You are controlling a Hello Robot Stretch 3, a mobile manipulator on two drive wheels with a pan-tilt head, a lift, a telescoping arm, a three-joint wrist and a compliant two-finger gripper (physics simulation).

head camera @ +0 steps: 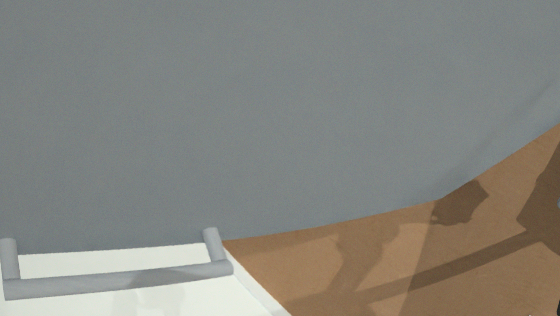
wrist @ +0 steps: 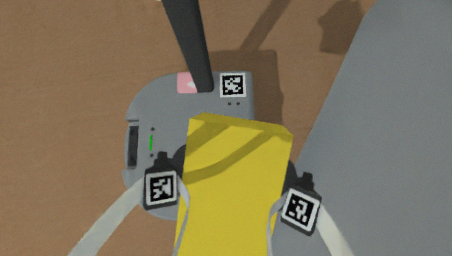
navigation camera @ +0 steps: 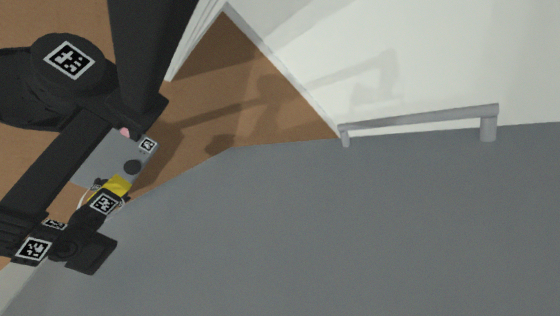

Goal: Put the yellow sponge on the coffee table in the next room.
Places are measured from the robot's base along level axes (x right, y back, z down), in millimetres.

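Pixels of known places: gripper, fingertip midpoint: (wrist: 233,167) (navigation camera: 115,187); robot's base, link origin: (navigation camera: 132,165).
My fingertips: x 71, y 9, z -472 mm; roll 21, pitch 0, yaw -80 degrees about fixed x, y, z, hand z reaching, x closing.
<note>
Ahead of a thing's pixels: the offset from my fingertips to its middle. "spot": to the spot under its first point. Level surfaces: height alone.
The yellow sponge @[dx +16, dy +3, dz -16 mm] (navigation camera: 116,185) (wrist: 235,185) is held between the two fingertips of my gripper (wrist: 233,167). In the wrist view it reaches up from the bottom edge, with a fingertip pressed on each long side, above the robot's grey base (wrist: 165,110) (navigation camera: 102,157). My gripper is shut on the sponge. In the navigation camera view the sponge shows at the lower left, partly hidden by the wrist. The coffee table does not show in these views.
A large grey door panel (head camera: 250,120) (navigation camera: 350,225) (wrist: 400,125) stands very close beside the base and gripper. A grey bar handle @[spot: dx -456, dy -358, dz -678 mm] (head camera: 120,281) (navigation camera: 420,117) is at its edge. A white wall (navigation camera: 450,60) and brown floor @[dz +472 mm] (head camera: 310,260) (wrist: 60,100) lie beyond.
</note>
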